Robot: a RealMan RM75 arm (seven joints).
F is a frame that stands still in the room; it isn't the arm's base.
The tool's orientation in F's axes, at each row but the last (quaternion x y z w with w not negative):
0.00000 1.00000 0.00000 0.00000
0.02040 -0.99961 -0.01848 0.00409
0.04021 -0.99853 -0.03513 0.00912
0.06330 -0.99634 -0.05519 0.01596
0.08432 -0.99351 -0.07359 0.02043
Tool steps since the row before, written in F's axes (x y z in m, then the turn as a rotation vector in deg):
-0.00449 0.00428 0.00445 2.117 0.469 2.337
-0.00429 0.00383 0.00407 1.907 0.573 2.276
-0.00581 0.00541 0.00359 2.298 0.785 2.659
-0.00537 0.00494 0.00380 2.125 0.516 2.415
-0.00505 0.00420 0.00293 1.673 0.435 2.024
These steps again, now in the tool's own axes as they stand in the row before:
0.00449 0.00428 -0.00445 -2.117 0.469 -2.337
0.00416 0.00415 -0.00389 -1.912 0.579 -2.270
0.00541 0.00610 -0.00308 -2.313 0.786 -2.646
0.00479 0.00596 -0.00303 -2.113 0.515 -2.426
0.00434 0.00536 -0.00203 -1.665 0.452 -2.027

